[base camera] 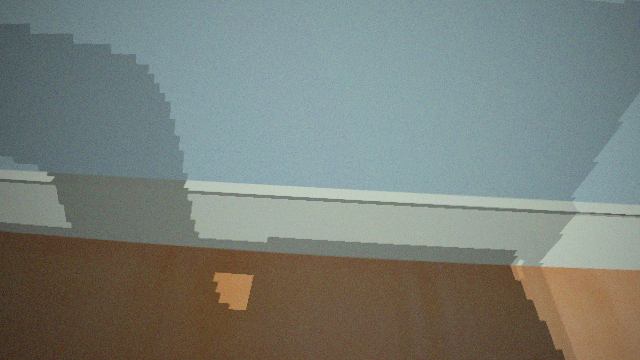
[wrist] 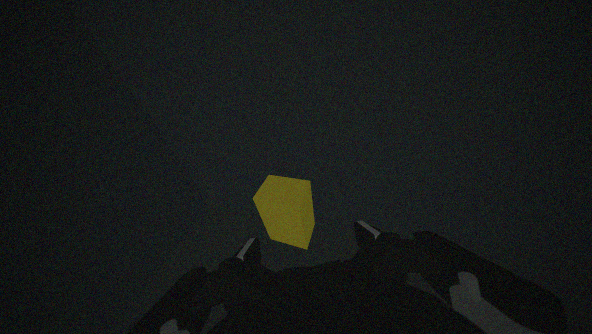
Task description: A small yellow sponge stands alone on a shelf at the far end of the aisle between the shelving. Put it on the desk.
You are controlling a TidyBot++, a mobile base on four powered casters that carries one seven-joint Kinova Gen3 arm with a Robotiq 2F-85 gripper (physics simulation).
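Places are measured from the arm's base along level axes (x ahead, y left, z up), in metres.
Where they show: gripper, fingertip midpoint: (wrist: 307, 240).
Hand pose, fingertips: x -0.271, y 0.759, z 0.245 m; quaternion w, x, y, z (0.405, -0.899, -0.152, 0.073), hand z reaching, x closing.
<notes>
After its pixels a point has its place.
The yellow sponge (wrist: 285, 211) {y 0.800, x -0.308, z 0.224 m} shows a little below the middle of the wrist view, on a dark surface that is too dim to make out well. My gripper (wrist: 307, 240) {y 0.759, x -0.271, z 0.245 m} is open, with nothing between its fingers. The sponge lies beyond the fingertips, nearer the left finger than the right one in that view. The gap between sponge and fingertips is hard to judge in the dark. The sponge, the gripper and the desk do not show in the base camera view.
In the base camera view a blue-grey wall (base camera: 350, 100) {y -0.019, x 0.371, z -0.212 m} with a pale baseboard (base camera: 350, 217) {y -0.028, x 0.358, z -0.332 m} rises behind a brown floor (base camera: 350, 310) {y -0.032, x 0.295, z -0.397 m}. Broad shadows lie across the wall and the floor, with a small lit patch on the floor.
</notes>
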